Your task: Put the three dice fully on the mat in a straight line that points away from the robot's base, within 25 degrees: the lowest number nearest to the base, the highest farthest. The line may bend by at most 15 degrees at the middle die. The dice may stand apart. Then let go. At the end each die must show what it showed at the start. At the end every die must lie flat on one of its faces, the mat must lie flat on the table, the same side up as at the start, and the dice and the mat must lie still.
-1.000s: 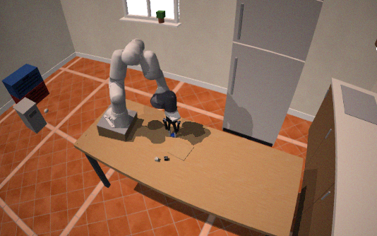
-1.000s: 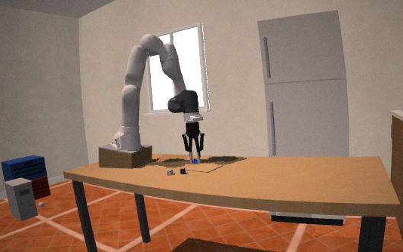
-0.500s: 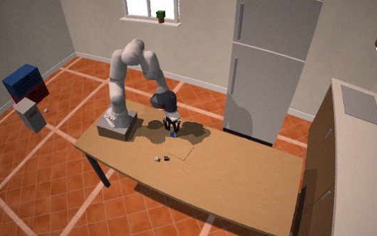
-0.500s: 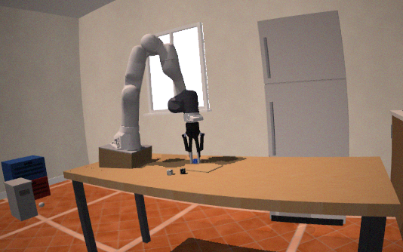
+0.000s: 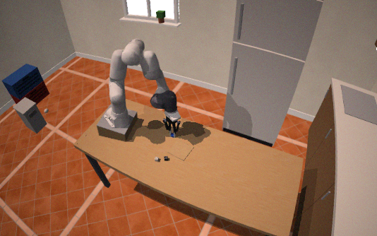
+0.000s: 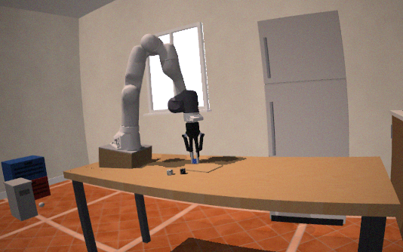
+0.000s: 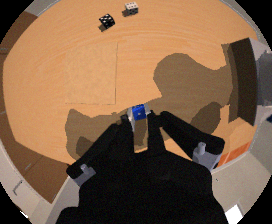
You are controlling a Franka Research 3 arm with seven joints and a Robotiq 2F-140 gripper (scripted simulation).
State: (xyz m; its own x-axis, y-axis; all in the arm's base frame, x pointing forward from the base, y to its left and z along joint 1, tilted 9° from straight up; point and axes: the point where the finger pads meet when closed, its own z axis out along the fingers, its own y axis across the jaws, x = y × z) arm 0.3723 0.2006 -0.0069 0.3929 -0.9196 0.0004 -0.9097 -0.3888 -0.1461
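Now: hand 13 cm short of the wood-coloured mat, 7 cm to the left of it and 3 cm above it. From my hand the other things lie so: blue die: 2 cm below.
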